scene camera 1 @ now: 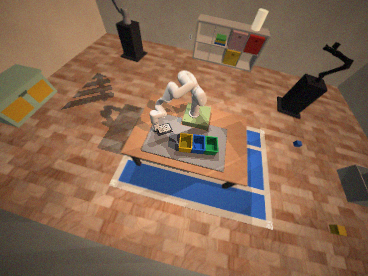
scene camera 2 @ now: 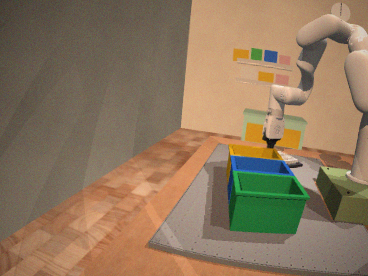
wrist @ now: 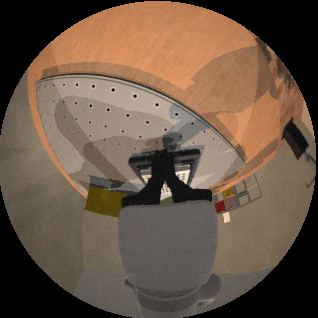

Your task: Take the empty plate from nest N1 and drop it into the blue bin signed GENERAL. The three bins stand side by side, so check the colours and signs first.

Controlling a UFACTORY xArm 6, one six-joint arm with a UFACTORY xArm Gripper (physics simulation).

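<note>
A light plate with rows of small wells point(scene camera 1: 163, 128) point(scene camera 2: 288, 158) point(wrist: 183, 176) lies in a dark nest frame on the grey board, on the side away from the green bin. No nest label is readable. My gripper point(scene camera 1: 155, 129) point(scene camera 2: 271, 146) point(wrist: 162, 154) is shut and empty, above the board close to the nest; its black fingers cover the middle of the plate in the wrist view. The yellow bin point(scene camera 1: 185, 143) point(scene camera 2: 253, 151) point(wrist: 103, 201), the blue bin point(scene camera 1: 199, 144) point(scene camera 2: 257, 161) and the green bin point(scene camera 1: 212, 145) point(scene camera 2: 265, 214) stand side by side. Their signs are not readable.
The grey perforated board point(scene camera 1: 154, 145) point(scene camera 2: 190, 230) point(wrist: 60, 115) lies on the wooden table point(scene camera 1: 134, 143) point(scene camera 2: 130, 250) point(wrist: 150, 35). The arm stands on a green base block point(scene camera 1: 190, 121) point(scene camera 2: 350, 200) behind the bins. The yellow bin is nearest the nest, with the blue bin in the middle.
</note>
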